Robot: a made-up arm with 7 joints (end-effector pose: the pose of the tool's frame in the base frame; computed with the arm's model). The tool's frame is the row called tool.
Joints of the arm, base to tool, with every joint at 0 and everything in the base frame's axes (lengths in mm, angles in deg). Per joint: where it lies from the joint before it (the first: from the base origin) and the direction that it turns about. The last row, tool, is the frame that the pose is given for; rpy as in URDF.
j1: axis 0 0 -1 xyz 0 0 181
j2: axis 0 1 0 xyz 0 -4 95
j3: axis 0 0 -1 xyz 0 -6 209
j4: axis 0 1 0 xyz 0 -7 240
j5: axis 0 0 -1 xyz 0 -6 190
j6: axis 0 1 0 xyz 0 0 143
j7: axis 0 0 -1 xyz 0 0 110
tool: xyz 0 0 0 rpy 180 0 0
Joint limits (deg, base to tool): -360..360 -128.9..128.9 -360..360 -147.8..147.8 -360..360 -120.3..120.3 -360..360
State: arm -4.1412 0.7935 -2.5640 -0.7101 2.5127 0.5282 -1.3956
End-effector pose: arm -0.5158 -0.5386 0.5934 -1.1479 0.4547 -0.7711
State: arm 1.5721 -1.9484 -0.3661 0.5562 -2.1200 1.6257 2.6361
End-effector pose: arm 0.1107 0.7355 0.0776 -0.3356 -0.6130 0.7692
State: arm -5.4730 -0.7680 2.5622 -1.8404 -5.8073 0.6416 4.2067
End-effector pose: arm 0.1610 0.2035 0.7875 1.3589 -1.8261 -0.2001
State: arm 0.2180 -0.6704 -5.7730 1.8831 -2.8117 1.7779 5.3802
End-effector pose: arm -0.0796 -0.1365 0.8128 -0.2491 2.7585 -0.5071
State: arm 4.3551 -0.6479 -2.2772 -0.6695 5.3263 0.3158 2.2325
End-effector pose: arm 0.3275 -0.2640 1.0108 -0.1454 -2.4212 -0.2716
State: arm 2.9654 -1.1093 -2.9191 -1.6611 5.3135 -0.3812 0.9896
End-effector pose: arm 0.1415 0.0857 0.8340 -2.7623 -0.3181 -1.0965
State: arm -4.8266 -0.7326 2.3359 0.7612 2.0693 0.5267 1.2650
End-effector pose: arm -0.2447 0.6715 0.6962 1.6059 -0.9024 0.8985
